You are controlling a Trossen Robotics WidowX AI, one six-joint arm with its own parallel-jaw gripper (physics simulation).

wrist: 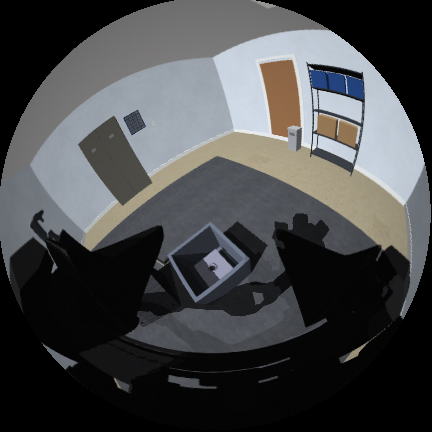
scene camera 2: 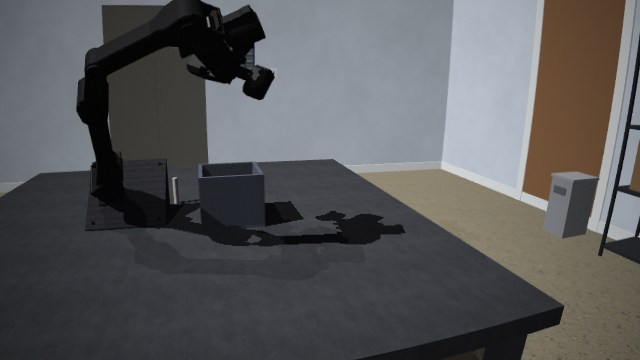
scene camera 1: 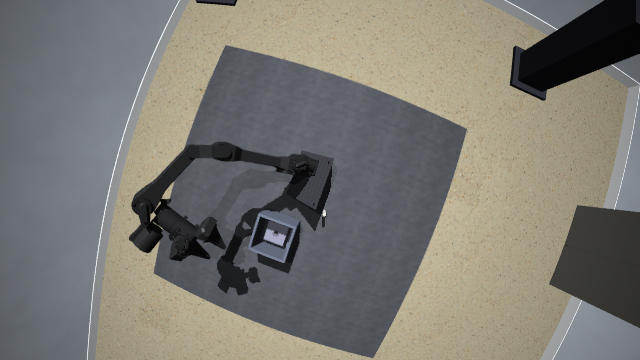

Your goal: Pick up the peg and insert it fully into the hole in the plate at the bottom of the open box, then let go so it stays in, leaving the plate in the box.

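Frame: origin at the arm's base, x up, y left, z back, level; metres.
Where they show: gripper, fingertip midpoint: (wrist: 220, 233) (scene camera 2: 243, 88) (scene camera 1: 217, 253); arm's base, link origin: (scene camera 2: 110, 193) (scene camera 1: 311, 167).
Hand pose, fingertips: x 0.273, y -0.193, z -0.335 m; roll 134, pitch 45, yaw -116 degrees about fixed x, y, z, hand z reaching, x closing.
Observation:
Each offset is from my fingertips to the centre of the thing. Level surfaces: height alone.
The pale, thin peg {dy +0.294, dx -0.309, dz +0.161 m} (scene camera 1: 324, 214) (scene camera 2: 175, 190) stands upright on the table between the arm's base and the open box; in the wrist view a small part of the peg (wrist: 161, 262) shows beside the left finger. The grey-blue open box {dy +0.115, dx -0.280, dz +0.020 m} (scene camera 1: 267, 251) (scene camera 2: 232, 200) (wrist: 235, 276) stands upright on the table. The light plate {dy +0.115, dx -0.314, dz +0.020 m} (scene camera 1: 274, 239) (wrist: 222, 263) lies at its bottom, partly in shadow, with a dark round hole (wrist: 212, 267). My black gripper (scene camera 1: 217, 252) (scene camera 2: 231, 82) (wrist: 220, 233) is open and empty, high above the table and off to the side of the box, away from the peg.
The arm's dark base block (scene camera 1: 316, 185) (scene camera 2: 142, 195) stands close to the peg and the box. The arm's shadows fall across the dark table {dx -0.349 m} (scene camera 1: 380, 175) (scene camera 2: 300, 310) (wrist: 215, 185). A cabinet (wrist: 115, 160), a bin (scene camera 2: 570, 205) (wrist: 294, 139) and a shelf rack stand beyond the table.

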